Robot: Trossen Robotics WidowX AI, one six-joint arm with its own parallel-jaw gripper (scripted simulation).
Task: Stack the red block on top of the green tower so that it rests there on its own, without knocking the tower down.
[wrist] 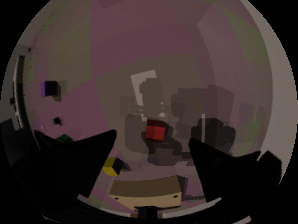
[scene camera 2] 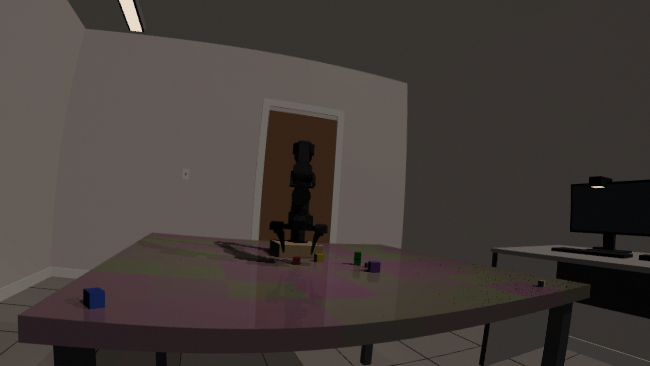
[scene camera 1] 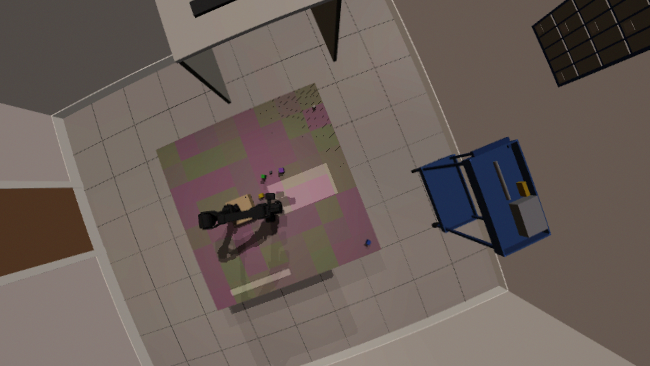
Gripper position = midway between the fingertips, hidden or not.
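Note:
Gripper (scene camera 2: pixel 297 253), (wrist: pixel 154 138): open, holding nothing.

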